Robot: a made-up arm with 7 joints.
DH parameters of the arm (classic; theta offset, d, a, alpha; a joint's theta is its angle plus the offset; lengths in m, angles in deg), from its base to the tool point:
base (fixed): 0 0 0 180
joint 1: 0 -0.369 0 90
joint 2: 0 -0.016 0 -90
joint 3: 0 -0.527 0 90
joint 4: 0 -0.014 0 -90
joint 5: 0 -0.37 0 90
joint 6: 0 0 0 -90
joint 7: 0 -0.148 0 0
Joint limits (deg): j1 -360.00..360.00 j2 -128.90..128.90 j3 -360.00..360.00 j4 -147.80..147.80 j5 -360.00..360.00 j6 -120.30..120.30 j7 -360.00..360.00
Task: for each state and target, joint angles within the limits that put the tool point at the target. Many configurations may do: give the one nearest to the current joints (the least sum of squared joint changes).
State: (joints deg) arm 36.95 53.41 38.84 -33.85 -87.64 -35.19 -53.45
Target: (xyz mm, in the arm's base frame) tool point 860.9 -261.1 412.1
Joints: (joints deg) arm 32.96 107.82 56.95 -52.63 -83.33 -41.55 -53.45
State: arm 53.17 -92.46 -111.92 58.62 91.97 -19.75 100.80
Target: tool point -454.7 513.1 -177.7
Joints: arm 25.36 -106.70 -132.95 61.77 92.28 -28.48 100.80
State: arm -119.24 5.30 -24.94 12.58 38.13 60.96 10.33
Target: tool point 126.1 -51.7 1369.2
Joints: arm -121.77 -10.42 -21.30 -4.27 42.12 46.40 10.33
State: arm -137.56 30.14 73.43 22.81 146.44 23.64 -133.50
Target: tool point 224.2 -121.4 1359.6
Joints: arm -131.03 -10.74 77.10 15.29 144.29 36.28 -133.50
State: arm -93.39 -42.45 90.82 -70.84 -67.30 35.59 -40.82
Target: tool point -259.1 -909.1 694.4
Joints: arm -88.14 -70.92 83.62 -31.49 -62.27 21.93 -40.82
